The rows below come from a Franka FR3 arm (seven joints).
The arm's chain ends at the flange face. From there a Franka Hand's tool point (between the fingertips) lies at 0.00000 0.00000 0.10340 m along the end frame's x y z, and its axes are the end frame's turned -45 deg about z.
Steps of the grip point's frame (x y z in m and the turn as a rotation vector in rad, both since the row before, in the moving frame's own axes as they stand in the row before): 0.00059, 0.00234, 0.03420, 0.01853, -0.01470, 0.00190; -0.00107, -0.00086, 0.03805, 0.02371, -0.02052, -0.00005; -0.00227, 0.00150, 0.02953, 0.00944, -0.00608, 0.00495
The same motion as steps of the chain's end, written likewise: 0.00450, 0.00152, 0.03423, 0.00271, -0.02350, 0.00190; 0.00187, 0.00038, 0.03810, 0.00226, -0.03128, -0.00005; 0.00059, 0.00291, 0.02954, 0.00238, -0.01097, 0.00495
